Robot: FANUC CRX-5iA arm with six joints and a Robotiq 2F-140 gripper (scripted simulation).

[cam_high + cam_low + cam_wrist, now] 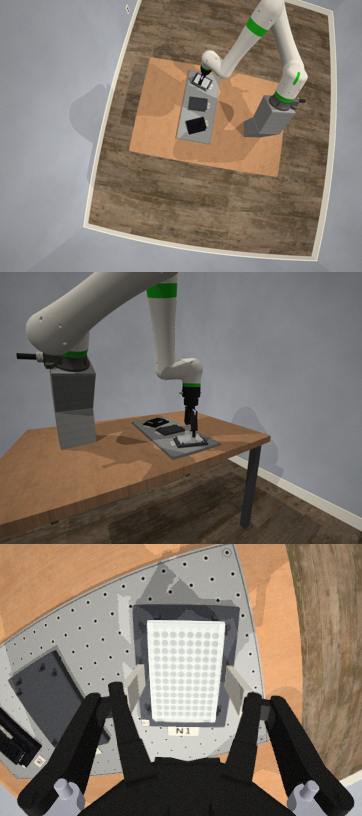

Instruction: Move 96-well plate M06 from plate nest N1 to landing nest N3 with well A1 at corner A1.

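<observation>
Now: hand 2 cm above the white 96-well plate M06. The rest, counted from my hand: dark plate nest N1: 3 cm below; then dark landing nest N3: 3 cm ahead, 22 cm to the left, 3 cm below; then N1 label: 9 cm behind, 4 cm to the left, 4 cm below.
</observation>
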